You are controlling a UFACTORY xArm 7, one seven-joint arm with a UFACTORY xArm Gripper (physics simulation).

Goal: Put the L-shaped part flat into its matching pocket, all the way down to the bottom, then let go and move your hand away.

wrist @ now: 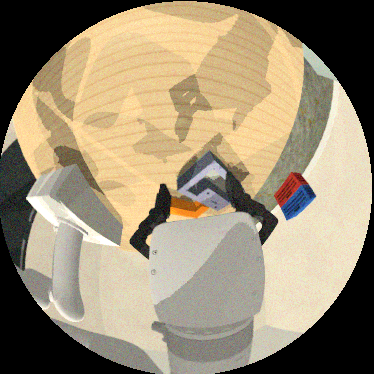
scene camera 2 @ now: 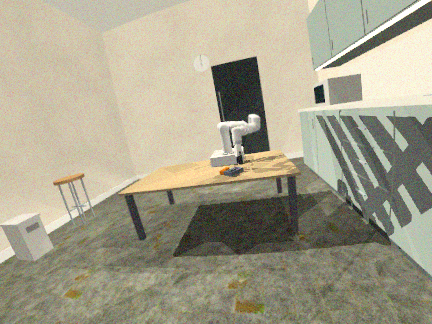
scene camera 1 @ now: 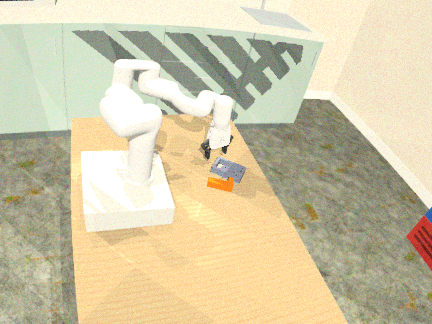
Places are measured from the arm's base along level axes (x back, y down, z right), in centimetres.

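Where they show: gripper, fingertip midpoint: (wrist: 196, 184) (scene camera 2: 239, 163) (scene camera 1: 215, 155); arm's base, origin of the base link: (wrist: 71, 226) (scene camera 2: 228, 153) (scene camera 1: 138, 175).
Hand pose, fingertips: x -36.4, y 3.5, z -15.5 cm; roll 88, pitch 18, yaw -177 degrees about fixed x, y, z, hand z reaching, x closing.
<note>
Each offset is from my fingertips to the top centre of the thing. Level surfaces: height alone.
The orange L-shaped part {dx -0.1, dy +3.4, dz +12.7 cm} (scene camera 1: 220, 184) (scene camera 2: 224, 170) (wrist: 187, 206) lies on the table, close beside the grey-blue pocket block {dx -5.9, dy +2.7, dz +5.2 cm} (scene camera 1: 235, 172) (scene camera 2: 234, 171) (wrist: 216, 199). It is outside the pocket. The block lies flat with its hollow facing up. In the wrist view the hand hides some of the part's surroundings, and the right finger covers an edge of the block. My gripper (scene camera 1: 216, 154) (scene camera 2: 240, 161) (wrist: 196, 184) is open and empty. It hangs above the table, on the cabinet side of the block in scene camera 1, apart from both objects.
The white robot base (scene camera 1: 127, 215) (wrist: 102, 207) stands on the wooden table {dy +6.4 cm} (scene camera 1: 200, 265) (scene camera 2: 170, 180). The table's long edge runs near the block. A red and blue box (scene camera 1: 422, 242) (wrist: 295, 196) shows beyond the table.
</note>
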